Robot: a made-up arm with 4 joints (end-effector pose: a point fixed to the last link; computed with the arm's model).
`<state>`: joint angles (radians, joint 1 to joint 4).
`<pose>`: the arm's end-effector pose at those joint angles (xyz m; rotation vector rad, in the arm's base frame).
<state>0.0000 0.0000 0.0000 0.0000</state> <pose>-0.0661 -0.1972 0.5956 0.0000 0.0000 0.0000</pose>
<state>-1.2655 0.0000 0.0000 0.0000</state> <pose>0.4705 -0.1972 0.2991 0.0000 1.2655 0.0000</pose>
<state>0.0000 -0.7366 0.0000 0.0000</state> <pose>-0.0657 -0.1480 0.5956 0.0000 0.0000 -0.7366</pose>
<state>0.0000 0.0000 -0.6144 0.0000</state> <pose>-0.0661 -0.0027 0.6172 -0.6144 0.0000 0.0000</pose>
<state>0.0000 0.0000 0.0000 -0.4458</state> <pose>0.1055 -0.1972 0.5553 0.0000 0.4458 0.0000</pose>
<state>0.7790 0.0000 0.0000 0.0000</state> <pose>-0.4082 -0.1972 0.4009 0.0000 -0.7790 0.0000</pose>
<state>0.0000 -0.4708 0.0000 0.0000</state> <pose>-0.0701 -0.1656 0.5956 0.0000 0.0000 -0.4708</pose>
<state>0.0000 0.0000 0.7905 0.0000</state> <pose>-0.0661 -0.3685 0.4147 0.7905 0.0000 0.0000</pose>
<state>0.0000 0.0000 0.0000 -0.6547</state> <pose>0.1761 -0.1972 0.5113 0.0000 0.6547 0.0000</pose>
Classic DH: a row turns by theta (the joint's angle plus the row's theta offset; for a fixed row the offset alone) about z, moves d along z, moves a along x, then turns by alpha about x. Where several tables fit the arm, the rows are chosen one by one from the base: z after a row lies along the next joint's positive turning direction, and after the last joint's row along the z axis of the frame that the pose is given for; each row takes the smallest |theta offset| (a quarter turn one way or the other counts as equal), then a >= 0, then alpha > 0; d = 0 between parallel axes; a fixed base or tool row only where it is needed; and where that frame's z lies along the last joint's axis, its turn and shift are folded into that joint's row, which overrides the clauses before.
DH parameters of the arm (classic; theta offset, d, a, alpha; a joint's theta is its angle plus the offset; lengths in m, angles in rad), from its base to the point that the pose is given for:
base (fixed): 0 0.0815 0 1.5708
joint 1: 0 0.1731 -0.0022 -1.5708
joint 2: 1.5708 0.2184 0.1071 1.5708
joint 3: -1.5708 -0.0669 0.103 1.5708
joint 4: 1.5708 0.1312 0.003 -1.5708
tool (fixed): 0 0.3987 0 0

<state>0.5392 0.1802 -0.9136 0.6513</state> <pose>-0.5240 -0.0333 0.2972 -0.9603 -1.1815 0.2328</pose>
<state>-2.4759 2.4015 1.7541 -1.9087</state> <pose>0.4564 -0.2348 0.2710 -0.9598 0.5075 -1.0942</pose>
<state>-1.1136 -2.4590 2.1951 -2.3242</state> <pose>0.3583 -0.6936 0.1073 1.0470 0.5876 -0.3929</pose>
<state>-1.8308 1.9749 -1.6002 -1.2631</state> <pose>0.3994 0.0661 0.2250 -0.5004 0.8535 1.5456</pose>
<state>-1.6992 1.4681 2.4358 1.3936</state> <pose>0.1898 -0.6063 0.3336 0.7106 1.8888 -1.9760</pose>
